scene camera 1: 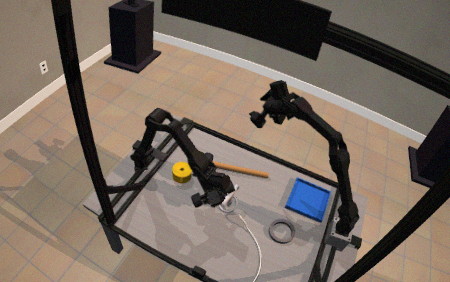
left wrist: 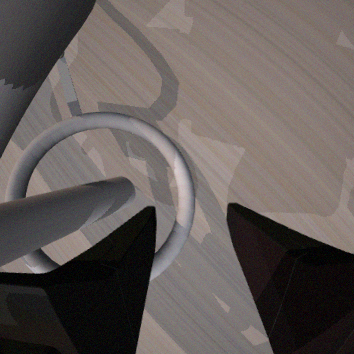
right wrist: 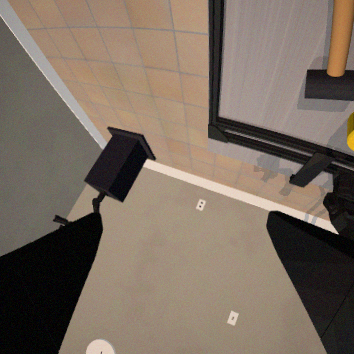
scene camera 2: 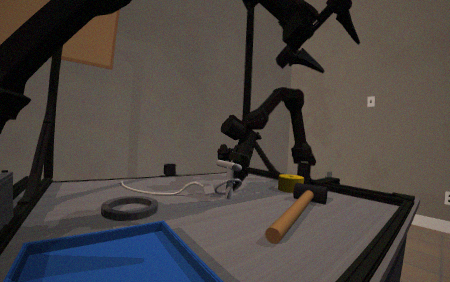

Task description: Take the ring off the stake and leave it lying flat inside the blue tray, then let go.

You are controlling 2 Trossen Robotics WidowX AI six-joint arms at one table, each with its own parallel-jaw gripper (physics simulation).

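Pixels of known places: left gripper, fingertip midpoint: [left wrist: 191, 212]; right gripper, fingertip midpoint: [scene camera 1: 255, 106] [right wrist: 186, 220] [scene camera 2: 340, 58]; left arm's base at its link origin: [scene camera 1: 141, 164] [right wrist: 344, 179]; right arm's base at its link origin: [scene camera 1: 342, 229].
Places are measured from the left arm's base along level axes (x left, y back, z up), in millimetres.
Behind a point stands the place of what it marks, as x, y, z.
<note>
A pale ring [scene camera 1: 230, 211] @[-254, -410, -4] [left wrist: 185, 187] @[-227, -367, -8] surrounds the post of the white T-shaped stake [scene camera 2: 230, 181] [left wrist: 65, 207] @[-215, -402, 30]. The ring's contact with the table is hard to judge. My left gripper [scene camera 2: 237, 186] @[-216, -361, -9] [left wrist: 191, 212] @[-216, -361, -9] is partly open and empty beside the stake. In the left wrist view its left finger covers part of the ring, and the ring's right side shows beyond the gap between the fingers. My right gripper [scene camera 2: 341, 57] @[58, -500, 333] [right wrist: 186, 220] @[58, -500, 333] is wide open and empty, high above the table. The blue tray [scene camera 1: 307, 199] @[-193, -796, -14] [scene camera 2: 100, 260] @[-236, -787, -14] is at the right in scene camera 1.
A white cable [scene camera 1: 258, 245] @[-424, -516, -13] [scene camera 2: 155, 192] @[-398, -510, -15] runs from beside the stake. A dark grey ring [scene camera 1: 283, 242] @[-420, -627, -7] [scene camera 2: 129, 215] @[-316, -673, -9] lies near the tray. A mallet with an orange handle [scene camera 1: 242, 170] @[-28, -488, 8] [scene camera 2: 295, 215] @[-17, -531, 4] [right wrist: 341, 35] @[-1, -408, 16] and a yellow spool [scene camera 1: 182, 172] @[-65, -201, 30] [scene camera 2: 291, 183] @[-42, -244, 13] are on the table.
</note>
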